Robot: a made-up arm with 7 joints.
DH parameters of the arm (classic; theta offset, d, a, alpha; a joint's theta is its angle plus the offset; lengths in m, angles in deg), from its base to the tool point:
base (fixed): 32.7 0 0.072 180
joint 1: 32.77 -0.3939 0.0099 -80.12
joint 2: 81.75 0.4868 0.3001 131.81
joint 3: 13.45 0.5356 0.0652 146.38
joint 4: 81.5 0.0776 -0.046 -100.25
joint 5: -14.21 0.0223 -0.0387 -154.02
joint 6: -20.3 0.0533 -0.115 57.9
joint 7: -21 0 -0.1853 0
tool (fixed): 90.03 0.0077 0 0
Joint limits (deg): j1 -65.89..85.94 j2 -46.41..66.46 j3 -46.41..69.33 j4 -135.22..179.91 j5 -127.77..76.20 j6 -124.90..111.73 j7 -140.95..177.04
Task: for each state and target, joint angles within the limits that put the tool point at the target. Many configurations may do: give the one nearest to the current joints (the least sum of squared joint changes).
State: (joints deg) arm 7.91 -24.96 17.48 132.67 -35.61 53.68 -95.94
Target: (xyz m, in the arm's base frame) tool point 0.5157 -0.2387 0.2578
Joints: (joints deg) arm 40.18 -46.41 14.73 141.02 -45.74 64.15 -86.96
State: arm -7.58 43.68 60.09 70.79 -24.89 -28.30 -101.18
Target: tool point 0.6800 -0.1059 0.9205
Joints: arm -26.83 16.80 68.35 68.87 -26.37 -16.91 -74.86
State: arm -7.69 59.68 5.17 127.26 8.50 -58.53 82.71
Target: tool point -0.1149 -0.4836 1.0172
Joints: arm -18.42 66.46 29.70 114.70 -0.70 -43.29 80.04
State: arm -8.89 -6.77 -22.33 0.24 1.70 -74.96 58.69
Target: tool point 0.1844 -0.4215 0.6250
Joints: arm 10.54 -2.63 -21.41 -4.06 -1.52 -69.19 60.59
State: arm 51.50 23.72 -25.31 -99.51 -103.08 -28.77 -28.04
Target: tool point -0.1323 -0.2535 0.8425
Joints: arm 64.91 66.46 -16.45 -126.65 -96.93 -28.49 -16.15
